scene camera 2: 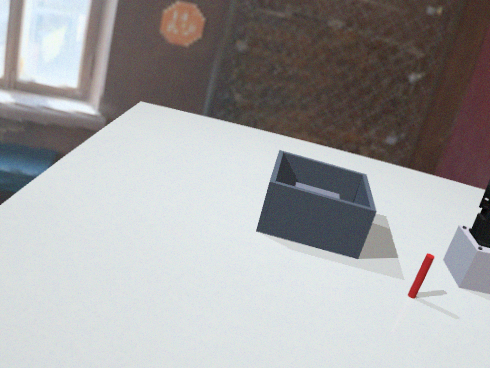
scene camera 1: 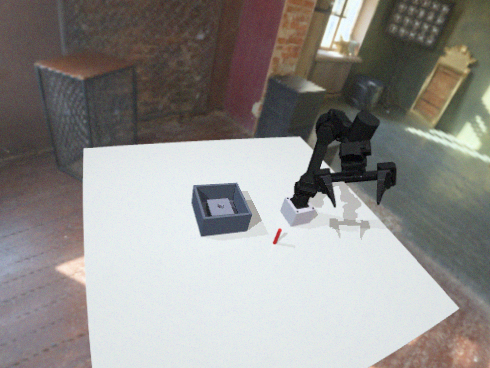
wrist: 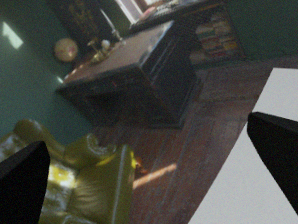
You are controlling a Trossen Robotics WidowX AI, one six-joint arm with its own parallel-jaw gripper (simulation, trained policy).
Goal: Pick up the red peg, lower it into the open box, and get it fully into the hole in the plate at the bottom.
my gripper: scene camera 1; wrist; not seen in scene camera 2 (out of frame)
same spot on my gripper: (wrist: 32,167) = (scene camera 1: 377,195)
